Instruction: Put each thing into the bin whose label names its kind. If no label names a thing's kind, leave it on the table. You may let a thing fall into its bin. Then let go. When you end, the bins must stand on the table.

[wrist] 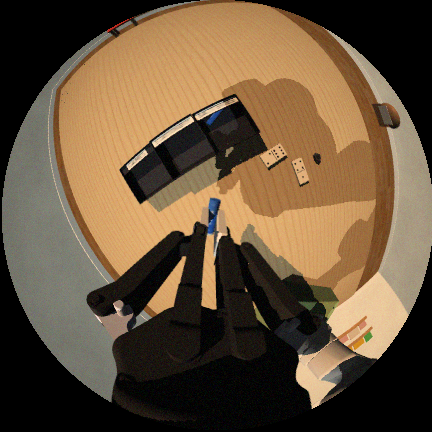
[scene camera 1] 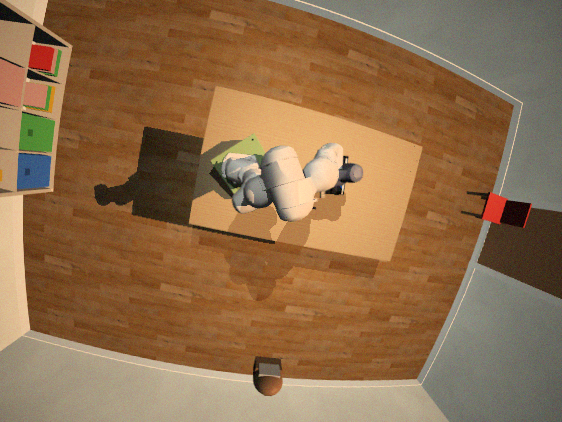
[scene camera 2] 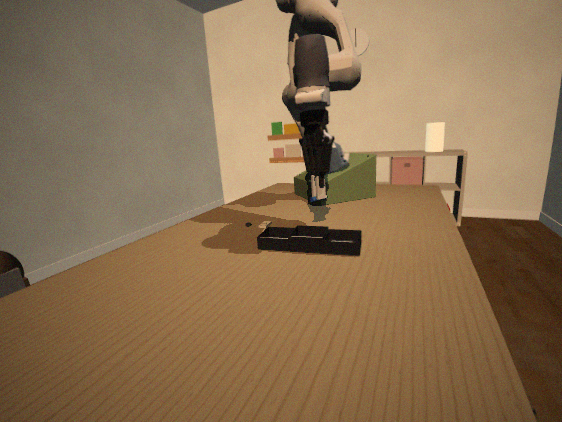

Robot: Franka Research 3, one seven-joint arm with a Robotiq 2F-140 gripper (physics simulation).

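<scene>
My gripper [scene camera 2: 318, 194] [wrist: 210, 217] is shut on a blue cylinder [scene camera 2: 313, 199] [wrist: 214, 204], held above the table beside the bins. Three joined black bins [scene camera 2: 307, 245] [wrist: 163, 162] stand on the table with pale label strips; their lettering is too blurred to read. Another blue cylinder [wrist: 214, 117] lies in the right bin in the wrist view. Two dominoes, one [scene camera 2: 265, 225] [wrist: 273, 156] near that bin and one [wrist: 300, 171] farther off, lie on the table. A small black thing [scene camera 2: 248, 224] [wrist: 317, 158] lies past them. The arm hides most of this in scene camera 1.
The arm's base stands by a green wedge-shaped block [scene camera 1: 247, 145] [scene camera 2: 357, 180] at one end of the table [scene camera 1: 370, 220] [scene camera 2: 300, 325]. A shelf unit [scene camera 2: 462, 190] stands by the wall behind it. A red chair [scene camera 1: 495, 207] stands beyond the table's other end.
</scene>
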